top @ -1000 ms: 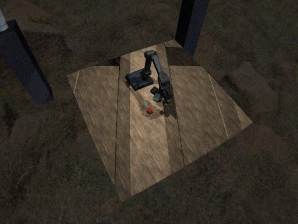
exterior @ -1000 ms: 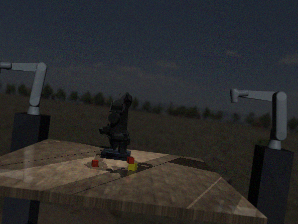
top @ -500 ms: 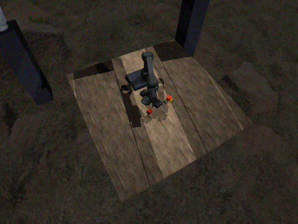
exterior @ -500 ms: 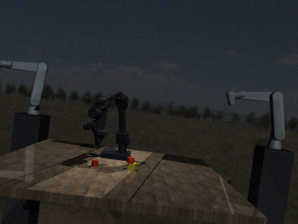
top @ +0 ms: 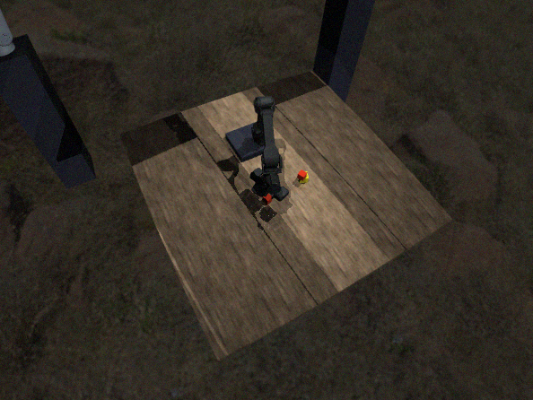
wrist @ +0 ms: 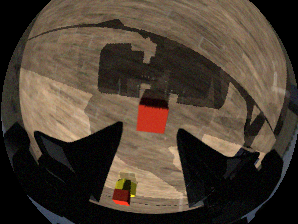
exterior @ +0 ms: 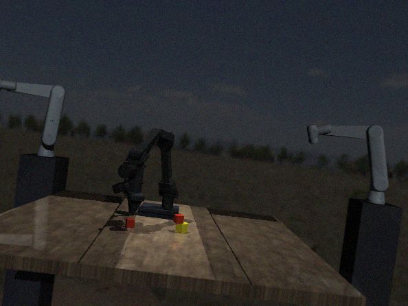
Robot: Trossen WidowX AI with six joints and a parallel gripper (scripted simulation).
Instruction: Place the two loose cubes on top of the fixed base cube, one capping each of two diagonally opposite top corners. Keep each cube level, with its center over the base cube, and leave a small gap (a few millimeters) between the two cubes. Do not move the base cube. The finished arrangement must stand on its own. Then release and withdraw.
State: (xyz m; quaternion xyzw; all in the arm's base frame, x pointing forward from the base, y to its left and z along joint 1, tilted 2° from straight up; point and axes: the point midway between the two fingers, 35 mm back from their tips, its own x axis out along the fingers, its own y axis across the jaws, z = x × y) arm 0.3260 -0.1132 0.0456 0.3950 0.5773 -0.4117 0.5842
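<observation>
Right now my gripper tip is 4 cm past the yellow base cube, 22 cm to the right of it and 3 cm above it.
</observation>
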